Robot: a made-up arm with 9 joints. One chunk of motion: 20 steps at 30 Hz.
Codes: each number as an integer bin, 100 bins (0 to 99) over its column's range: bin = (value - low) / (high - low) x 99, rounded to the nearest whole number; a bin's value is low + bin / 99 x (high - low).
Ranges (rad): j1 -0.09..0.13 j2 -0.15..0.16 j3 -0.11..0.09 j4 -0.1..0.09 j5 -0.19..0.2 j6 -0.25..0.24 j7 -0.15..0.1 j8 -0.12..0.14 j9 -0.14..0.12
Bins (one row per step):
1: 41 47 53 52 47 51 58 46 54
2: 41 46 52 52 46 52 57 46 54
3: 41 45 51 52 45 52 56 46 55
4: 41 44 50 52 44 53 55 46 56
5: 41 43 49 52 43 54 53 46 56
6: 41 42 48 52 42 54 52 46 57
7: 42 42 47 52 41 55 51 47 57
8: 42 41 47 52 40 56 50 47 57
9: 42 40 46 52 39 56 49 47 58
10: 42 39 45 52 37 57 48 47 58
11: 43 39 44 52 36 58 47 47 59
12: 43 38 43 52 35 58 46 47 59
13: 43 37 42 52 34 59 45 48 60
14: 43 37 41 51 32 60 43 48 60
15: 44 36 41 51 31 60 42 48 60
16: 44 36 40 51 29 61 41 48 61
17: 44 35 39 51 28 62 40 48 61
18: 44 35 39 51 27 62 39 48 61
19: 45 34 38 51 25 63 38 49 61
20: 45 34 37 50 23 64 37 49 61
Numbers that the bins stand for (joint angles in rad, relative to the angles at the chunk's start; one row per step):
1: 0.0011 -0.0028 -0.0029 -0.0002 -0.0048 0.0024 -0.0035 0.0008 0.0018
2: 0.0011 -0.0060 -0.0049 -0.0002 -0.0088 0.0074 -0.0061 0.0008 0.0018
3: 0.0011 -0.0091 -0.0070 -0.0002 -0.0127 0.0074 -0.0086 0.0008 0.0044
4: 0.0011 -0.0122 -0.0090 -0.0002 -0.0167 0.0123 -0.0111 0.0008 0.0071
5: 0.0011 -0.0154 -0.0110 -0.0002 -0.0206 0.0173 -0.0162 0.0008 0.0071
6: 0.0011 -0.0185 -0.0130 -0.0002 -0.0245 0.0173 -0.0187 0.0008 0.0097
7: 0.0033 -0.0185 -0.0151 -0.0002 -0.0285 0.0222 -0.0212 0.0034 0.0097
8: 0.0033 -0.0216 -0.0151 -0.0002 -0.0324 0.0272 -0.0237 0.0034 0.0097
9: 0.0033 -0.0247 -0.0171 -0.0002 -0.0364 0.0272 -0.0263 0.0034 0.0123
10: 0.0033 -0.0279 -0.0191 -0.0002 -0.0442 0.0321 -0.0288 0.0034 0.0123
11: 0.0056 -0.0279 -0.0211 -0.0002 -0.0482 0.0371 -0.0313 0.0034 0.0149
12: 0.0056 -0.0310 -0.0231 -0.0002 -0.0521 0.0371 -0.0338 0.0034 0.0149
13: 0.0056 -0.0341 -0.0252 -0.0002 -0.0561 0.0420 -0.0364 0.0061 0.0176
14: 0.0056 -0.0341 -0.0272 -0.0021 -0.0639 0.0470 -0.0414 0.0061 0.0176
15: 0.0078 -0.0373 -0.0272 -0.0021 -0.0679 0.0470 -0.0439 0.0061 0.0176
16: 0.0078 -0.0373 -0.0292 -0.0021 -0.0758 0.0519 -0.0465 0.0061 0.0202
17: 0.0078 -0.0404 -0.0312 -0.0021 -0.0797 0.0569 -0.0490 0.0061 0.0202
18: 0.0078 -0.0404 -0.0312 -0.0021 -0.0836 0.0569 -0.0515 0.0061 0.0202
19: 0.0100 -0.0435 -0.0332 -0.0021 -0.0915 0.0618 -0.0540 0.0087 0.0202
20: 0.0100 -0.0435 -0.0353 -0.0040 -0.0994 0.0668 -0.0566 0.0087 0.0202

